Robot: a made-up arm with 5 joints. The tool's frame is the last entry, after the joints. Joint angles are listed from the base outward.
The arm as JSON. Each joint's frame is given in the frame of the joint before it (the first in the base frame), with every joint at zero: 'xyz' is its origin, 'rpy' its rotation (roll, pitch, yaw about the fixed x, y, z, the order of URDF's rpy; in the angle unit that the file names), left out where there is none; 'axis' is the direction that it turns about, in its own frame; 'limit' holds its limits. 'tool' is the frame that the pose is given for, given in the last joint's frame.
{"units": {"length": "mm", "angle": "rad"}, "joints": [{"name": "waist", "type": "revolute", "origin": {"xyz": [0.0, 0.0, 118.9], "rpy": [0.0, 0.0, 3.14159]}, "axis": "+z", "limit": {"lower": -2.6, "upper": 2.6}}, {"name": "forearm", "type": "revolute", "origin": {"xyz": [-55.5, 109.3, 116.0], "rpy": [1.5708, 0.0, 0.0]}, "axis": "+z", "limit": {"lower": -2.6, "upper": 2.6}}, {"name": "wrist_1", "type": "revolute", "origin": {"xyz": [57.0, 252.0, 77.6], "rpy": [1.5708, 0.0, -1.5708]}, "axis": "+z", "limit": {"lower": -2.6, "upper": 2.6}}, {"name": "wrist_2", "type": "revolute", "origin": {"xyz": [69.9, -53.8, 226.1], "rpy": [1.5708, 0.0, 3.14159]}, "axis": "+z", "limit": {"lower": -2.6, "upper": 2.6}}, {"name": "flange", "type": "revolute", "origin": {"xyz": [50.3, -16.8, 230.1], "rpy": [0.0, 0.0, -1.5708]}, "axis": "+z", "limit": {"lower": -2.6, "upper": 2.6}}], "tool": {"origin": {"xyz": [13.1, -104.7, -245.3], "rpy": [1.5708, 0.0, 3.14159]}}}
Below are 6 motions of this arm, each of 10 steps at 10 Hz.
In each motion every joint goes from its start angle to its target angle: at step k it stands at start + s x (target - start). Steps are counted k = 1, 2, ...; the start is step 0. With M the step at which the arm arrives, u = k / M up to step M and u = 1 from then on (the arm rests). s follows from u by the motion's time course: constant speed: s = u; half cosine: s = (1 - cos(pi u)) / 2; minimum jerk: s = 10 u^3 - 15 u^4 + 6 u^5.
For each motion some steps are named. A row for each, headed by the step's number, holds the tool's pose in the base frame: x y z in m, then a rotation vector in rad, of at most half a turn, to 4 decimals.
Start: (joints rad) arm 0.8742 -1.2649 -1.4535 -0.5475 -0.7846
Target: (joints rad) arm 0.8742 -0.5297 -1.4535 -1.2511 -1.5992
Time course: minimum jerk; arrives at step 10
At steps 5, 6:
5: 0.0011 -0.0778 0.6033 0.5373 2.6734 -1.0679
6: 0.0106 -0.0378 0.6053 0.2850 2.4404 -1.2155

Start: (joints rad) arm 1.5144 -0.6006 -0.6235 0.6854 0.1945
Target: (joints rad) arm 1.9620 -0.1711 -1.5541 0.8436 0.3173
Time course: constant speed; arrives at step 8
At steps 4, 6, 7, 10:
4: 0.1138 0.0575 0.5329 -0.9914 -0.2797 0.8741
6: 0.0850 0.0899 0.5534 -1.1712 -0.4202 0.7566
7: 0.0660 0.1054 0.5610 -1.2447 -0.5051 0.6915
10: 0.0441 0.1198 0.5664 -1.3054 -0.5990 0.6226

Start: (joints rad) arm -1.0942 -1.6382 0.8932 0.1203 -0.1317
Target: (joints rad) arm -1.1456 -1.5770 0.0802 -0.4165 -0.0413
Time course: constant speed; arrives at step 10
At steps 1, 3, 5, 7, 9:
1: -0.0223 0.0673 0.3759 -0.2736 -1.6496 -0.1809
3: -0.0370 0.0507 0.3818 -0.4244 -1.7136 -0.3095
5: -0.0547 0.0371 0.3875 -0.5907 -1.7630 -0.4267
7: -0.0747 0.0270 0.3932 -0.7716 -1.7958 -0.5309
9: -0.0964 0.0208 0.3991 -0.9658 -1.8101 -0.6202

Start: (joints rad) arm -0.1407 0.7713 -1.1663 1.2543 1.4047
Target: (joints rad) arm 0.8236 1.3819 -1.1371 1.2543 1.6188
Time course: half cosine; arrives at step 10
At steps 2, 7, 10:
2: 0.4247 -0.0234 0.3338 0.8860 -2.3649 1.2405
7: 0.3574 0.2567 0.1582 1.6203 -1.6247 1.3147
10: 0.2918 0.3140 0.1062 1.7559 -1.3458 1.3881

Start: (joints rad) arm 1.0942 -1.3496 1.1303 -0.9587 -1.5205
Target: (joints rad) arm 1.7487 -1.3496 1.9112 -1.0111 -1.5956
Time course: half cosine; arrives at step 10
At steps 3, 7, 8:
3: 0.0370 -0.1081 0.4631 -2.5865 0.9843 1.3170
7: 0.0472 -0.0774 0.4543 2.4737 0.1244 -1.3916
8: 0.0469 -0.0738 0.4529 2.3821 0.3102 -1.3651

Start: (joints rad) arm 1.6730 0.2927 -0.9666 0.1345 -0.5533
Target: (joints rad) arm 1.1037 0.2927 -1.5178 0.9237 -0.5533
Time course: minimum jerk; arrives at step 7
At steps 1, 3, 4, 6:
1: 0.1412 0.3203 0.4129 -0.6439 -0.8758 1.8519
3: 0.2027 0.2801 0.4406 -1.0626 -0.7360 1.5233
4: 0.2376 0.2429 0.4631 -1.3364 -0.5964 1.2316
6: 0.2665 0.1919 0.4913 -1.6286 -0.3848 0.8114

